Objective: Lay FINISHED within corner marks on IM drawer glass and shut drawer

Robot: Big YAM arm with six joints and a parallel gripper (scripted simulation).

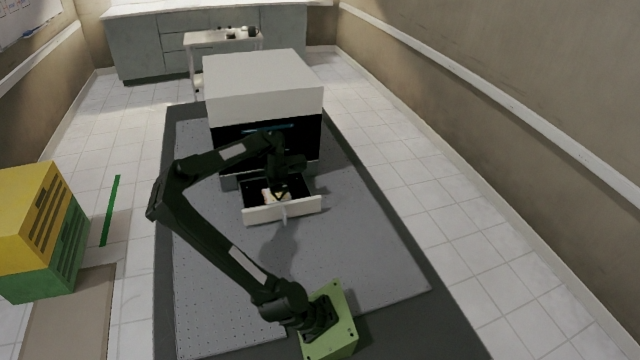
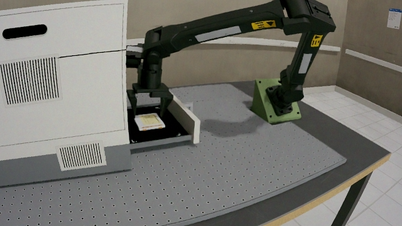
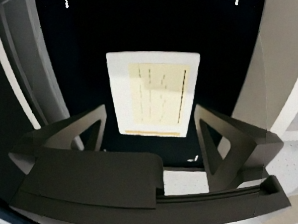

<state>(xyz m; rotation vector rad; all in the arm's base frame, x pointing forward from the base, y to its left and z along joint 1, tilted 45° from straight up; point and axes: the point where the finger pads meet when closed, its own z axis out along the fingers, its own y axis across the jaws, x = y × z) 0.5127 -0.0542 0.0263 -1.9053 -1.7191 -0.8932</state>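
My gripper is now 10 mm short of the imager drawer and 10 mm above it. Also, from my hand: cassette (20 mm below, 10 mm to the left).
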